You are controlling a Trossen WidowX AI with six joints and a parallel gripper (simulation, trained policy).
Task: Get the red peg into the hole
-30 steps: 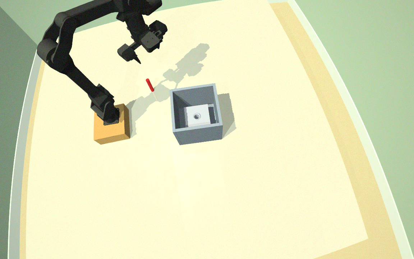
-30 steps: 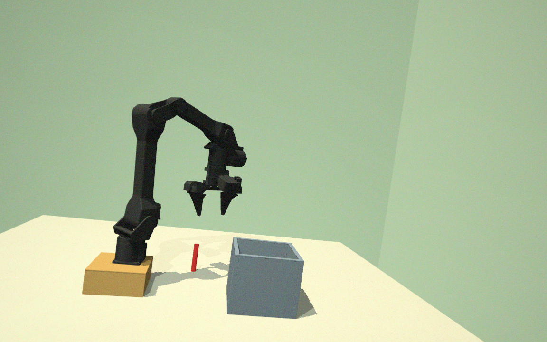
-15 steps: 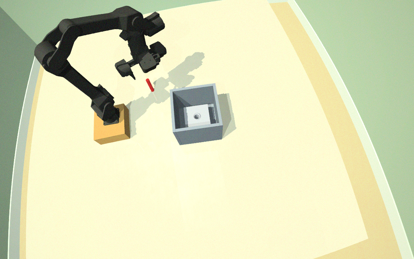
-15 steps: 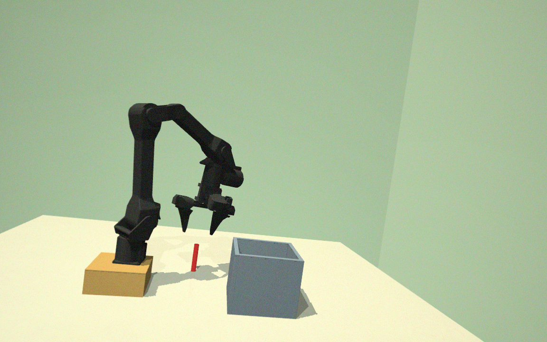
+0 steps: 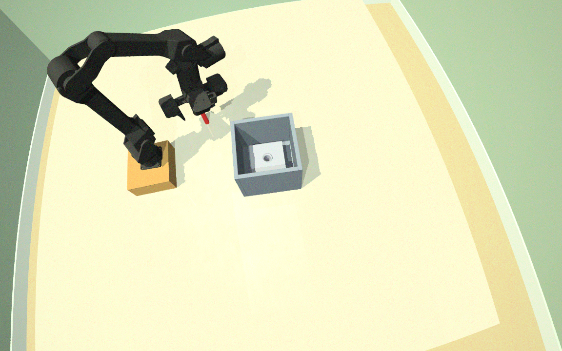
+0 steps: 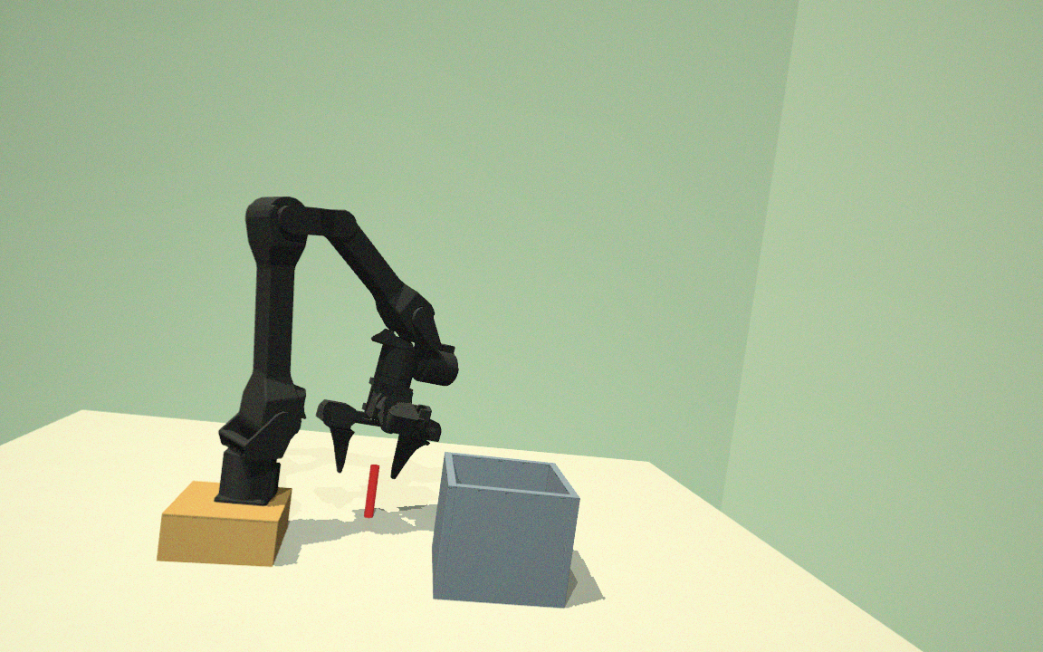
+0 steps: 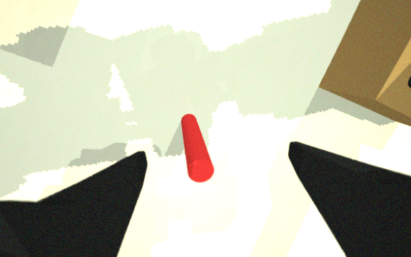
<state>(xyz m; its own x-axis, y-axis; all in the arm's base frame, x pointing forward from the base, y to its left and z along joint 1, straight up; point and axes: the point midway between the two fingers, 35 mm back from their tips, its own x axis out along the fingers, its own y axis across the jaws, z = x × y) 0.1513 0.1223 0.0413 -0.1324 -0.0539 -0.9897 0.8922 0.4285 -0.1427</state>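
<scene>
My gripper tip is now 1 cm short of the red peg, 1 cm to the right of it and 2 cm above it. The rest, counted from my gripper tip: plate 19 cm ahead, 18 cm to the right, 2 cm below.
</scene>
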